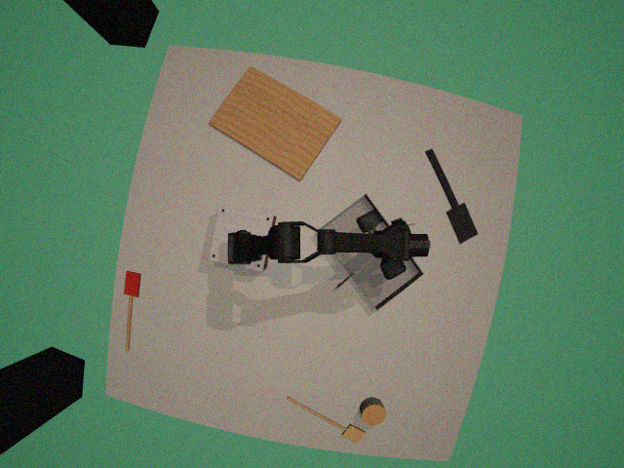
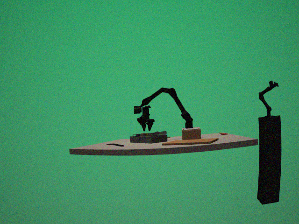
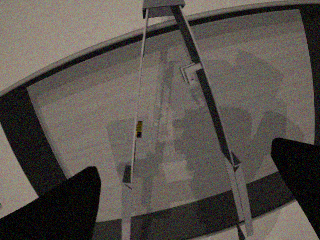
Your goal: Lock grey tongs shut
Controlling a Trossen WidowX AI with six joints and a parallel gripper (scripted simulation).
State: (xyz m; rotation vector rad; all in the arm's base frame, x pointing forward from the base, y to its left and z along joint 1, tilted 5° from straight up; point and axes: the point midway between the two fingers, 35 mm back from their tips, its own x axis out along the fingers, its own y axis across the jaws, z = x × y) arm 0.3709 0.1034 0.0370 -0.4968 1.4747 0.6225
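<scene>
Right now the yellow mark is 30 mm to the left of my gripper tip, 30 mm below it and 10 mm behind it. Also, from my gripper tip: wooden board (390 mm behind, 310 mm to the left, 90 mm below); roasting tin (70 mm below, 30 mm to the right); black spatula (230 mm ahead, 200 mm to the left, 100 mm below).
</scene>
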